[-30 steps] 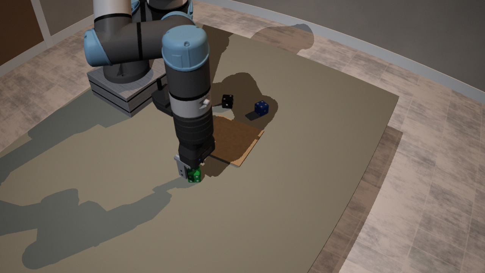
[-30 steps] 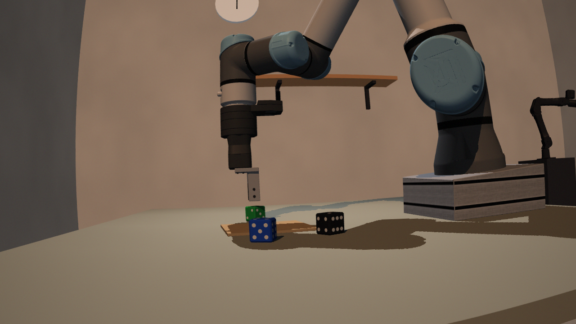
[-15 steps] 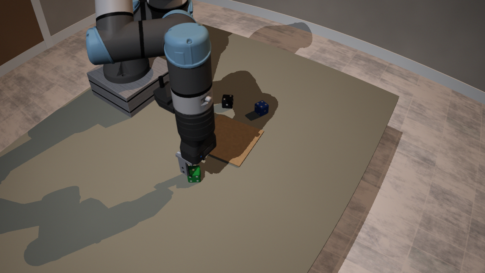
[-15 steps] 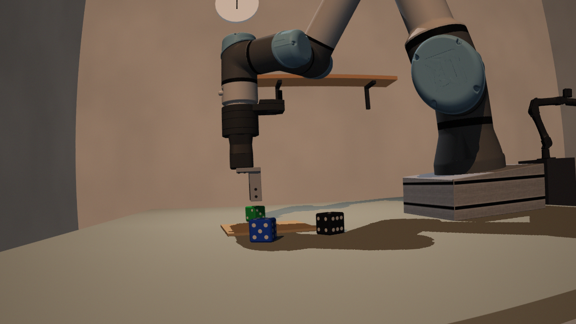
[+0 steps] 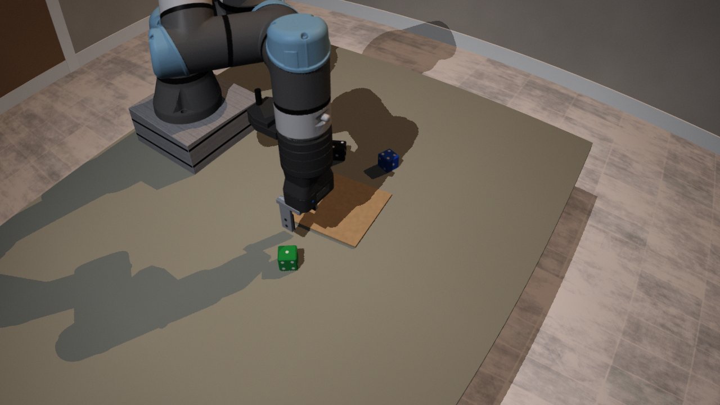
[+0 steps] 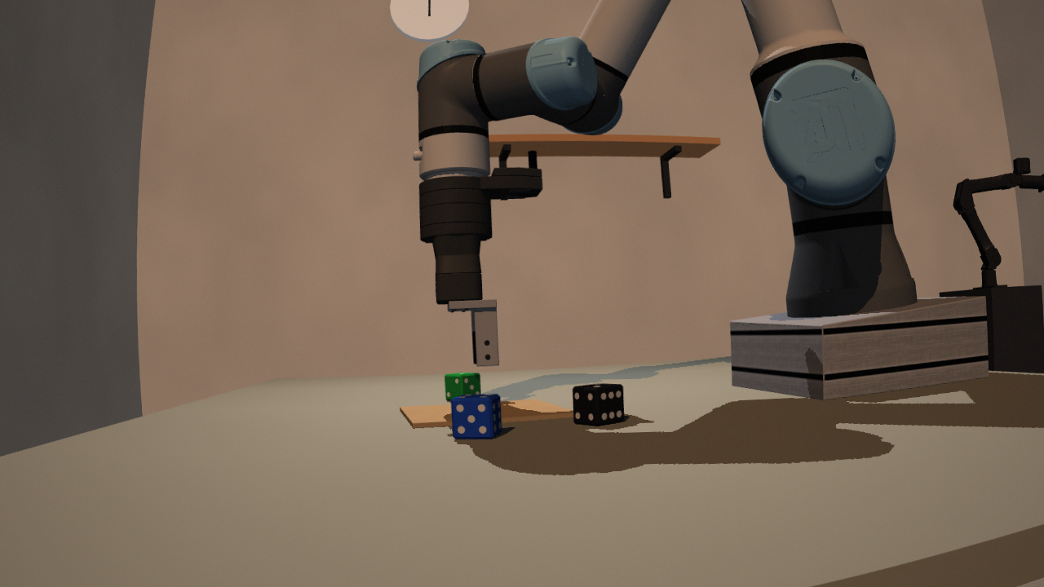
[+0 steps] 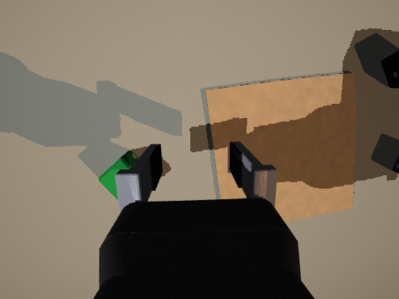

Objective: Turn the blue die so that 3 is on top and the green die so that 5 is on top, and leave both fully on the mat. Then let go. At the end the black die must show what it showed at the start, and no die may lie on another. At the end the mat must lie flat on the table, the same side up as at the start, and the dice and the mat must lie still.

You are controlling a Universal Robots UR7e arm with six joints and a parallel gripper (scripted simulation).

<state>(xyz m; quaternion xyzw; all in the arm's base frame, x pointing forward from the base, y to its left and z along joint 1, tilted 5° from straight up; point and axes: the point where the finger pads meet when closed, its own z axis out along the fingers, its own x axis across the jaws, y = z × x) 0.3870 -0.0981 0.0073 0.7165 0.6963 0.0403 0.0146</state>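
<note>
My hand is 200 mm to the right of the black die, 70 mm past it and 40 mm above it. The rest, counted from my hand: green die (60 mm to the right, 40 mm below, 20 mm ahead); brown mat (90 mm to the left, 60 mm below, 10 mm ahead); blue die (230 mm to the left, 40 mm below, 30 mm ahead).
</note>
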